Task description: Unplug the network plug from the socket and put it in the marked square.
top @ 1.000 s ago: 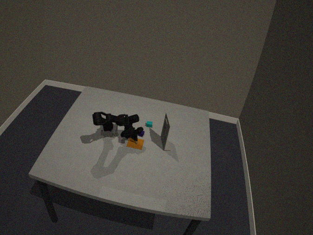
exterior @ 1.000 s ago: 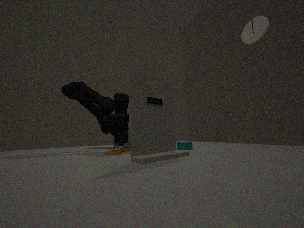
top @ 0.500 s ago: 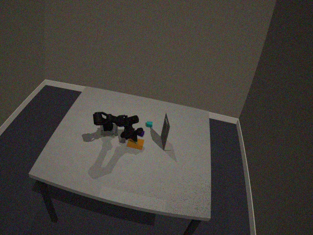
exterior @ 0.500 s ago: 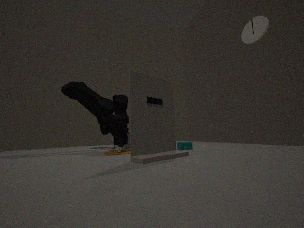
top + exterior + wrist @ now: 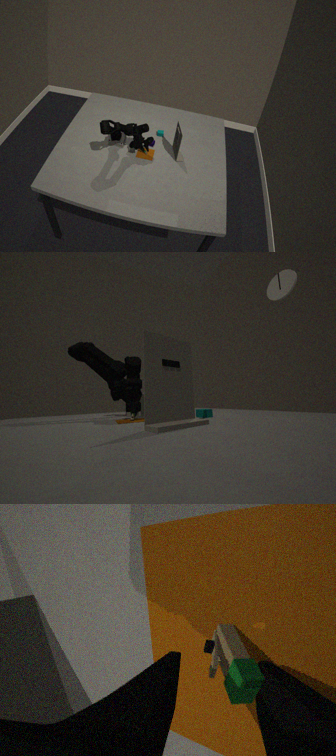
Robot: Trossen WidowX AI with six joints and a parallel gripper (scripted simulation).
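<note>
My gripper tip is now right at the network plug. Round my gripper tip: upright panel (20 cm ahead, 9 cm to the left, 9 cm above); then purple block (1 cm ahead, 12 cm to the left); then orange marked square (1 cm behind, 2 cm below).
</note>
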